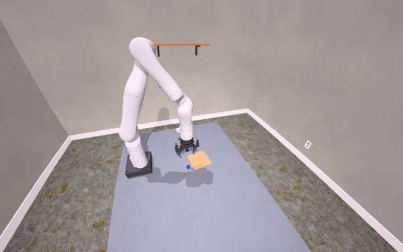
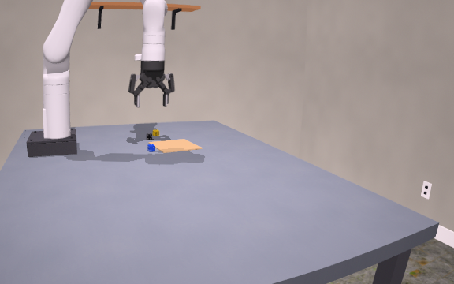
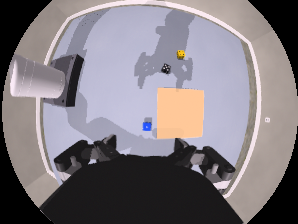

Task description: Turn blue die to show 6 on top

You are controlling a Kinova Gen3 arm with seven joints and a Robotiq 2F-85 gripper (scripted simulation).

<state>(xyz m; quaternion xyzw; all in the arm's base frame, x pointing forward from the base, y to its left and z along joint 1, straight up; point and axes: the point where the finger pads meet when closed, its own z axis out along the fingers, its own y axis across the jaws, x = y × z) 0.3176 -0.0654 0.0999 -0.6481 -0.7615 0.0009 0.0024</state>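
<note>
My hand is 14 cm above the blue die. The rest, counted from my hand: black die 16 cm to the left, 14 cm below, 2 cm ahead; then mat 15 cm below, 9 cm ahead, 5 cm to the left; then yellow die 23 cm to the left, 14 cm below, 5 cm ahead.
</note>
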